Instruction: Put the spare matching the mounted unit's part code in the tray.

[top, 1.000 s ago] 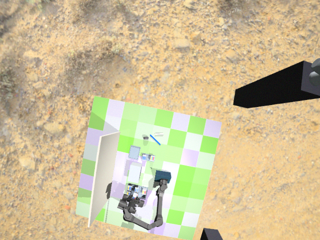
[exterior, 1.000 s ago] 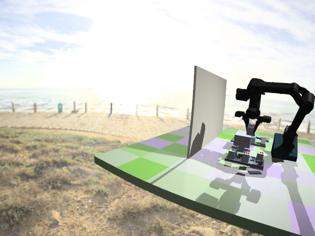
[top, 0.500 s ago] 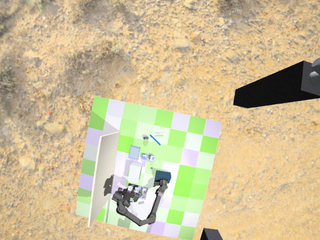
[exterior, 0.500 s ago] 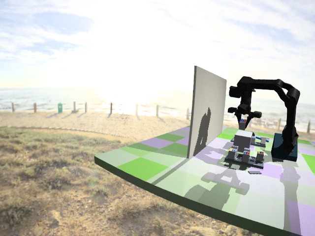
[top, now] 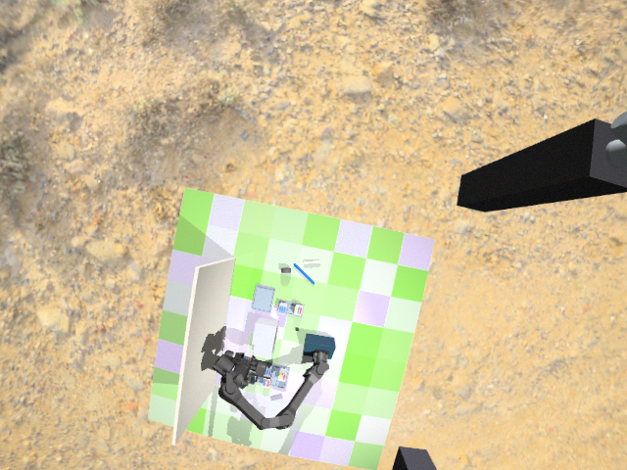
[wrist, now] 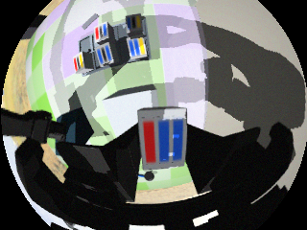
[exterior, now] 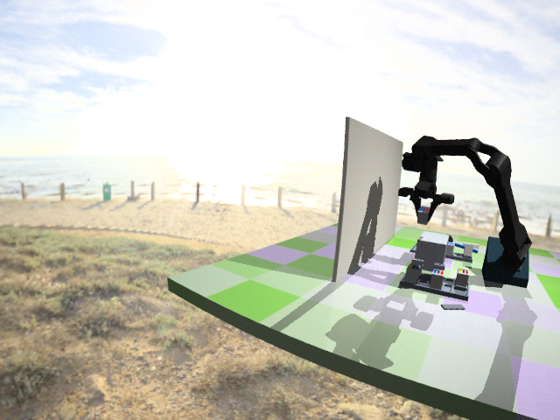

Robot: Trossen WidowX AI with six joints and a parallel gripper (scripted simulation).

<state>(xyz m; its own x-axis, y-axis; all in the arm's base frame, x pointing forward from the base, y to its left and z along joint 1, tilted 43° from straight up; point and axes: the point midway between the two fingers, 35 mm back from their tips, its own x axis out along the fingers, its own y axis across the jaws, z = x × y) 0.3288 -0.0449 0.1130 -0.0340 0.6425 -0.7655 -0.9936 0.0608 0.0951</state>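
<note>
Right now my gripper tip is 230 mm to the left of the tray, 160 mm above it and 10 mm short of it. Also, from my gripper tip: spare: 30 mm above; then mounted unit: 110 mm below, 40 mm to the right, 40 mm behind; then tall wall panel: 190 mm ahead, 60 mm above, 50 mm to the right.
</note>
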